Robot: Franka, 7 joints.
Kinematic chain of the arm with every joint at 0, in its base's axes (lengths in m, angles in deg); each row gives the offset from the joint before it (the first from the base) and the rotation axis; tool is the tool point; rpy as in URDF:
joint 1: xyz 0 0 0.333 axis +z
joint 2: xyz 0 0 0 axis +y
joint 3: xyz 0 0 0.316 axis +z
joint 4: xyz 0.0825 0 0 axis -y
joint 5: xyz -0.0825 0 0.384 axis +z
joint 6: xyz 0 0 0 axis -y
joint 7: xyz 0.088 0 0 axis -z
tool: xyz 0 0 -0.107 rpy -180 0 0
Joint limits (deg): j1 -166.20..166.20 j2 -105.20..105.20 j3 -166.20..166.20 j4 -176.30..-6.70 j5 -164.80..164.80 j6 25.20..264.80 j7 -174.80..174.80
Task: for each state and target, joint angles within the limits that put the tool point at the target. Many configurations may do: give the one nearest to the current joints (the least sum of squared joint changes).
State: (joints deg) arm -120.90 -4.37 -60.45 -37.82 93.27 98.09 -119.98
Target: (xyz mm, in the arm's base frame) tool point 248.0 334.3 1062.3
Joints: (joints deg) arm -138.57 -38.26 -59.19 -17.11 98.61 110.36 -119.98
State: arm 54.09 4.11 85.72 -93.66 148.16 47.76 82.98
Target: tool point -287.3 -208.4 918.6
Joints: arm 85.47 -1.57 115.09 -71.42 140.98 26.50 82.98
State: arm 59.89 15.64 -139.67 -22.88 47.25 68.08 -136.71
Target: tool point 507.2 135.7 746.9
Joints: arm 59.02 48.92 -115.26 -46.68 45.48 42.68 -136.71
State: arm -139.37 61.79 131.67 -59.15 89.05 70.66 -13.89
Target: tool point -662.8 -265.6 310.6
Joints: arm -155.31 105.20 138.80 -18.53 98.42 42.42 -13.89
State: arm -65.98 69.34 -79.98 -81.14 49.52 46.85 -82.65
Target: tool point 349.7 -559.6 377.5
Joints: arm -28.51 59.22 -68.22 -58.88 57.88 45.74 -82.65
